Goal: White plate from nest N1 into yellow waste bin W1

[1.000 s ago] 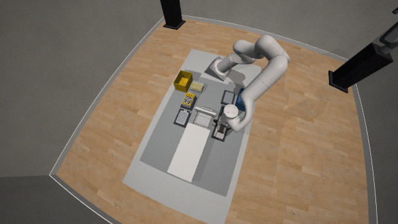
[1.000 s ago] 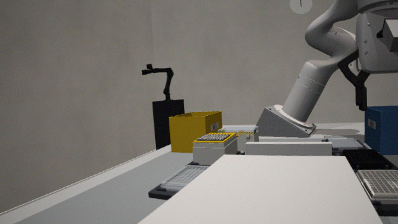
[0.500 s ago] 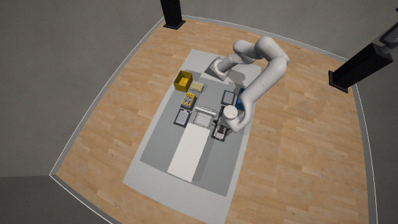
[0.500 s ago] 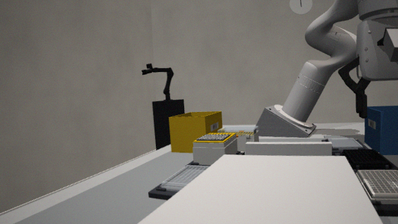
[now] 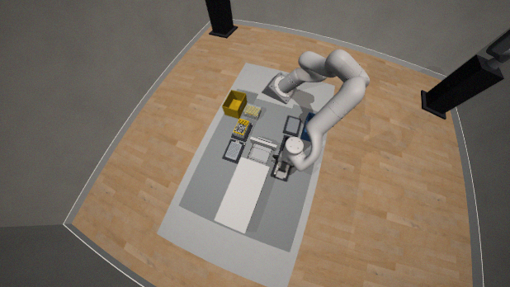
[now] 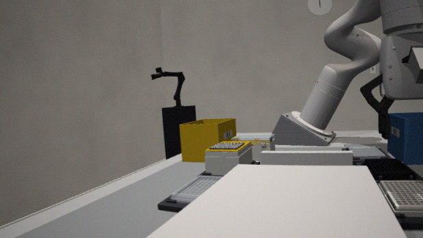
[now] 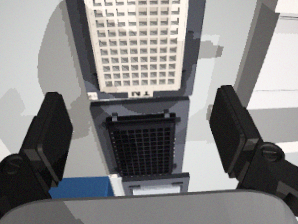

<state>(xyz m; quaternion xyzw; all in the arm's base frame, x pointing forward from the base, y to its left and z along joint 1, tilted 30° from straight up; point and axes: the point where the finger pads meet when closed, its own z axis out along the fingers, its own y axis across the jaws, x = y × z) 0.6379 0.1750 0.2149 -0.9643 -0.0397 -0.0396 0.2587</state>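
Now: the white plate 11 cm below my hand. From my hand the other things lie so: black plate: 17 cm behind, 2 cm to the right, 11 cm below; then blue bin: 37 cm behind, 9 cm to the left, 9 cm below; then long white cooler: 15 cm ahead, 17 cm to the right, 9 cm below.
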